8 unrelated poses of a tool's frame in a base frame.
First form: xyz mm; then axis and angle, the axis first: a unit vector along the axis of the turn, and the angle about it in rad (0 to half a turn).
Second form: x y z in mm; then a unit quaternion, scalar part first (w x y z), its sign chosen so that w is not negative. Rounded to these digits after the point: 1 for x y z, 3 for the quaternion.
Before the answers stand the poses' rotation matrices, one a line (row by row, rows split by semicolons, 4 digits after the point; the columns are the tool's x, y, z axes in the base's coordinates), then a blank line. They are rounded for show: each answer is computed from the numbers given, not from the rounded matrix.
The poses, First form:
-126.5 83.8 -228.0 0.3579 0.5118 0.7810 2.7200
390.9 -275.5 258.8 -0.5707 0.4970 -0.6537 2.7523
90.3 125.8 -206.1 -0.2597 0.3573 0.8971 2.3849
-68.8 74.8 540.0 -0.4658 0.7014 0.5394 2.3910
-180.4 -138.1 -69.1 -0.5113 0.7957 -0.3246 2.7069
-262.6 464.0 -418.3 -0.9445 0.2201 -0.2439 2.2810
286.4 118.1 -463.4 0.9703 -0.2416 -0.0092 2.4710
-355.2 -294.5 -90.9 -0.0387 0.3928 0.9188 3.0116
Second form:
-0.6675 0.0307 0.7440; 0.6699 -0.4115 0.6180; 0.3251 0.9109 0.2541
-0.2982 -0.2979 0.9068; -0.7941 -0.4497 -0.4089; 0.5296 -0.8420 -0.1025
-0.6106 -0.7762 -0.1571; 0.4556 -0.5066 0.7320; -0.6477 0.3754 0.6630
-0.3556 -0.9336 0.0434; -0.1978 0.1205 0.9728; -0.9135 0.3374 -0.2275
-0.4084 -0.6392 0.6516; -0.9126 0.3005 -0.2772; -0.0186 -0.7079 -0.7061
0.8217 -0.1585 0.5474; -0.5283 -0.5720 0.6275; 0.2137 -0.8048 -0.5537
0.8957 -0.4124 -0.1661; -0.4238 -0.6793 -0.5990; 0.1342 0.6070 -0.7833
-0.9886 -0.1494 -0.0199; 0.0888 -0.6843 0.7238; -0.1217 0.7138 0.6897

-126.5 83.8 -228.0 0.209 0.350 0.500 0.764
390.9 -275.5 258.8 0.193 -0.560 0.488 -0.641
90.3 125.8 -206.1 0.369 -0.241 0.332 0.834
-68.8 74.8 540.0 0.367 -0.433 0.653 0.502
-180.4 -138.1 -69.1 0.216 -0.499 0.777 -0.317
-262.6 464.0 -418.3 0.417 -0.858 0.200 -0.222
286.4 118.1 -463.4 0.329 0.916 -0.228 -0.009
-355.2 -294.5 -90.9 0.065 -0.039 0.392 0.917

